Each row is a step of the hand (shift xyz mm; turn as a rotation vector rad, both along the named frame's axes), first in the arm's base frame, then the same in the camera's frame.
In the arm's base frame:
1: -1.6 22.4 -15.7 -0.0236 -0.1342 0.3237
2: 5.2 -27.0 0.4 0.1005 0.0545 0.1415
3: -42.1 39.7 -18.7 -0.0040 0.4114 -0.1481
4: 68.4 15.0 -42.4 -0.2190 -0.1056 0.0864
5: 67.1 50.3 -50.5 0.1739 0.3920 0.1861
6: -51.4 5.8 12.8 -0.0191 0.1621 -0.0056
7: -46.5 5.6 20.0 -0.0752 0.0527 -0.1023
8: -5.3 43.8 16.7 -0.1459 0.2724 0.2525
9: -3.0 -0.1 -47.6 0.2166 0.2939 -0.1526
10: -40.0 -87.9 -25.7 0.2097 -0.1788 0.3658
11: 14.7 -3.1 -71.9 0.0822 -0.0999 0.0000
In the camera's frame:
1: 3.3 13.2 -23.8 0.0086 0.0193 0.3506
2: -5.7 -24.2 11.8 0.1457 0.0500 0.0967
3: -26.8 44.6 -31.4 0.1176 0.2825 -0.3124
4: 55.9 -34.3 -49.0 -0.2135 0.0452 0.1377
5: 66.3 -8.0 -71.6 0.3520 0.3072 -0.0155
6: -40.2 32.7 12.2 0.0440 0.1384 -0.0746
7: -34.1 33.0 18.5 -0.0722 0.0399 -0.1100
8: 16.3 44.1 -3.8 0.0386 0.3796 0.1168
9: -14.6 -16.0 -42.5 0.2672 0.0849 -0.2792
10: -75.8 -62.6 17.9 0.2093 -0.1078 0.3929
11: -6.2 -35.3 -64.1 0.0346 -0.1186 0.0384

